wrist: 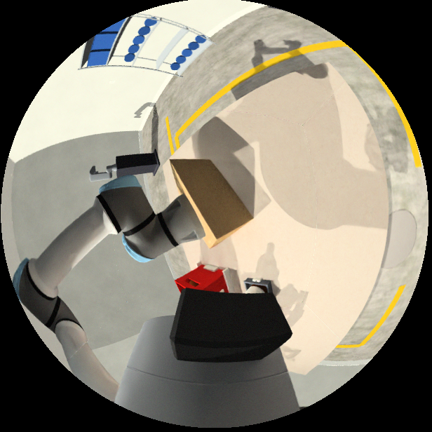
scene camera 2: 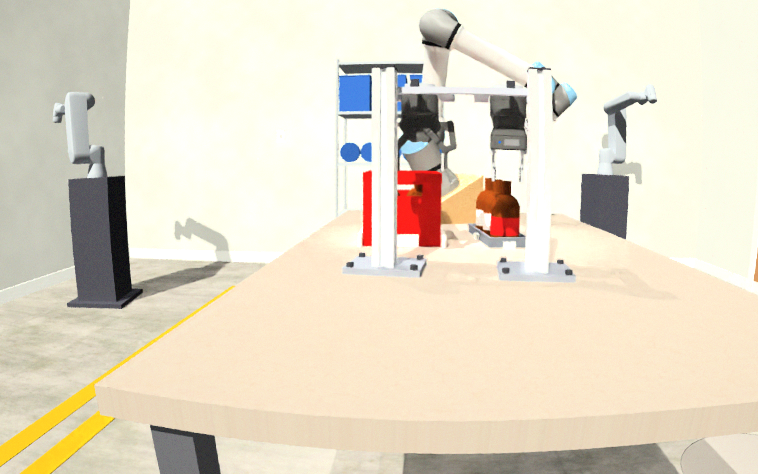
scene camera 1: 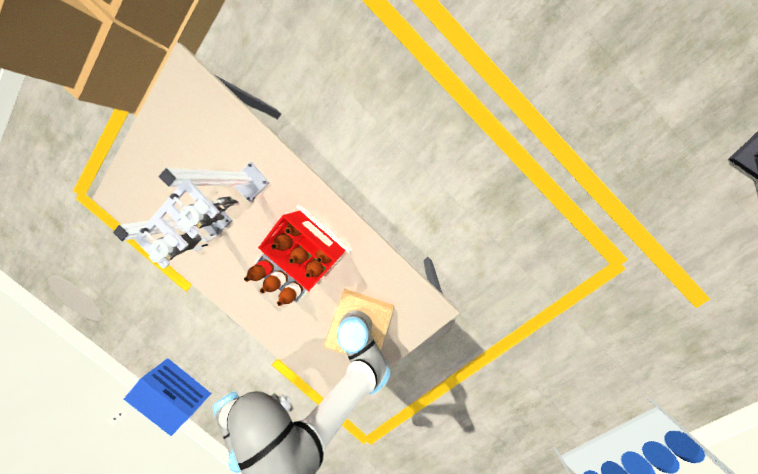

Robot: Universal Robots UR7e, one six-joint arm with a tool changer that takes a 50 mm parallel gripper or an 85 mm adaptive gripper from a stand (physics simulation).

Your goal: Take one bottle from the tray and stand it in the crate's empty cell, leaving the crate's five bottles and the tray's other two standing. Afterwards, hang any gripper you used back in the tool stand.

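Places are measured from the arm's base along level axes (x ahead, y left, z up), in millimetres.
Where they show: hand, its tool point: (scene camera 1: pixel 286 400).
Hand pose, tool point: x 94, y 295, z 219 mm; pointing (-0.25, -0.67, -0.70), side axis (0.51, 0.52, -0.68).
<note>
Each offset is from my tool point to the top centre of the thing. "spot": to the spot under its first point.
The red crate {289 mm ahead, 487 mm right, 145 mm down} (scene camera 1: pixel 290 268) (scene camera 2: pixel 427 212) (wrist: pixel 212 280) stands on the table with five brown bottles upright; its empty cell is the middle one of the far row in scene camera 1. Three bottles, one with a red label {428 mm ahead, 247 mm right, 160 mm down} (scene camera 1: pixel 258 270) (scene camera 2: pixel 504 215) and two with white labels {spot: 336 mm ahead, 268 mm right, 208 mm down} (scene camera 1: pixel 272 282) {spot: 242 mm ahead, 264 mm right, 215 mm down} (scene camera 1: pixel 290 293), stand in the grey tray {spot: 472 mm ahead, 290 mm right, 305 mm down} (scene camera 2: pixel 494 241) beside the crate. The parallel gripper (scene camera 2: pixel 508 173) and the adaptive gripper (scene camera 2: pixel 427 146) both hang in the tool stand (scene camera 2: pixel 539 167) (scene camera 1: pixel 209 177). The arm carries no gripper; its bare wrist end is away from crate and tray.
The arm's base stands on a wooden block (scene camera 1: pixel 363 301) (scene camera 2: pixel 463 201) (wrist: pixel 220 200) near the crate. The stand's two posts rise beyond crate and tray. A blue cabinet (scene camera 1: pixel 167 396) is by the wall. Dark pedestals (scene camera 2: pixel 97 240) (scene camera 2: pixel 603 201) with small arms stand off the table.
</note>
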